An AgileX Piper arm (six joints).
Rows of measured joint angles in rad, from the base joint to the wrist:
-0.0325 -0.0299 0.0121 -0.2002 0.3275 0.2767
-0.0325 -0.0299 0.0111 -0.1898 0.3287 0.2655
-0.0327 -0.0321 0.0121 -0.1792 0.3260 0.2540
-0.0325 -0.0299 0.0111 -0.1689 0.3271 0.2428
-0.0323 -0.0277 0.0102 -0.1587 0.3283 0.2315
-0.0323 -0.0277 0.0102 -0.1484 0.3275 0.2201
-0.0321 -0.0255 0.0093 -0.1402 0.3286 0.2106
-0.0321 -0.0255 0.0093 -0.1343 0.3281 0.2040
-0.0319 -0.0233 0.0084 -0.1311 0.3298 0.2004
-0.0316 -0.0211 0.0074 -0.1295 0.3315 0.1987
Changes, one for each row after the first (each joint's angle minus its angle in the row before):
0.0000 0.0000 -0.0010 0.0104 0.0012 -0.0112
-0.0002 -0.0022 0.0010 0.0106 -0.0027 -0.0115
0.0002 0.0022 -0.0010 0.0103 0.0011 -0.0112
0.0002 0.0022 -0.0009 0.0102 0.0012 -0.0113
0.0000 0.0000 0.0000 0.0103 -0.0008 -0.0114
0.0002 0.0022 -0.0009 0.0082 0.0011 -0.0095
0.0000 0.0000 0.0000 0.0059 -0.0005 -0.0066
0.0002 0.0022 -0.0009 0.0032 0.0017 -0.0036
0.0003 0.0022 -0.0010 0.0016 0.0017 -0.0017

